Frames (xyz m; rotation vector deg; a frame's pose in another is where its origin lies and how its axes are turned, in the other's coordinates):
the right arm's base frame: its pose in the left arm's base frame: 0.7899 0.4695 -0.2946 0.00 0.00 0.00
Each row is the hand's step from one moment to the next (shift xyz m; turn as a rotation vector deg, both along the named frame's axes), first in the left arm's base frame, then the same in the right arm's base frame.
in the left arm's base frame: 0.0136 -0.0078 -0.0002 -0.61 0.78 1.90
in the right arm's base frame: 0.0136 -0.0078 -0.0002 -0.61 0.78 1.90
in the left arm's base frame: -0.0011 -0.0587 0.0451 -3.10 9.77 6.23
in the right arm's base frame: -0.0011 -0.0587 0.0451 -3.10 9.77 6.23
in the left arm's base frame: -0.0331 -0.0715 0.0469 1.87 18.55 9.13
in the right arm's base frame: -0.0331 -0.0715 0.0469 1.87 18.55 9.13
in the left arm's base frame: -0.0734 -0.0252 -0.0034 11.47 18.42 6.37
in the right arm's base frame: -0.0734 -0.0252 -0.0034 11.47 18.42 6.37
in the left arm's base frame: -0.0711 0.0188 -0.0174 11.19 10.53 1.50
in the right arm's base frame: -0.0711 0.0188 -0.0174 11.19 10.53 1.50
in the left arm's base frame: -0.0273 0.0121 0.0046 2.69 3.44 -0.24
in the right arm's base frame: -0.0273 0.0121 0.0046 2.69 3.44 -0.24
